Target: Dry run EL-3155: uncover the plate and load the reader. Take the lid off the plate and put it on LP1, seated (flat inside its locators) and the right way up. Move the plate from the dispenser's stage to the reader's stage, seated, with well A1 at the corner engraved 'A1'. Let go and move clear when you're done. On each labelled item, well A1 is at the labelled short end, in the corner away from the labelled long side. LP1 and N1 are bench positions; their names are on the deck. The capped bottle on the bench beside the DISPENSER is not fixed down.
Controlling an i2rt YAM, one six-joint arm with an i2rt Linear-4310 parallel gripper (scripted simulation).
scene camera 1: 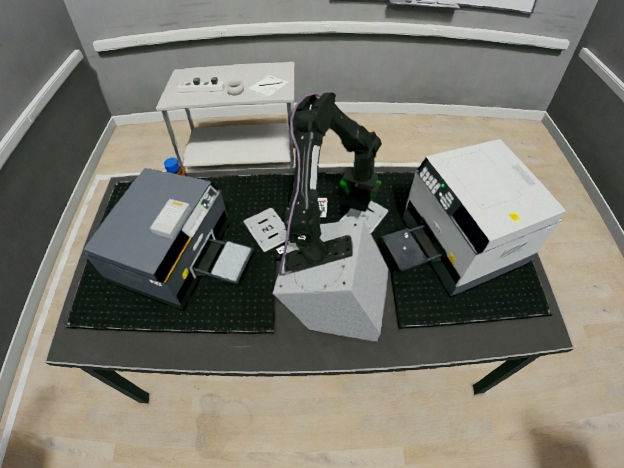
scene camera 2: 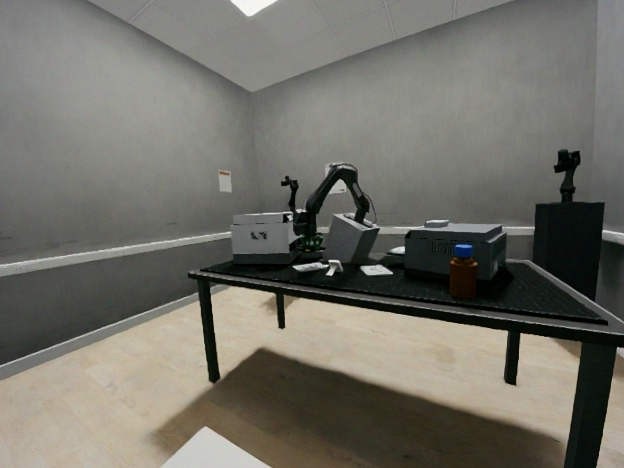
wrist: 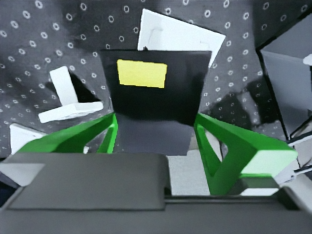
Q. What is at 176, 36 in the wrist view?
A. A LP1 pad.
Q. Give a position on a light grey plate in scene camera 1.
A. At 235, 254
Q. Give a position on a dark lid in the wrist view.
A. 155, 94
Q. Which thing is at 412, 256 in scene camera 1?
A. A reader stage.
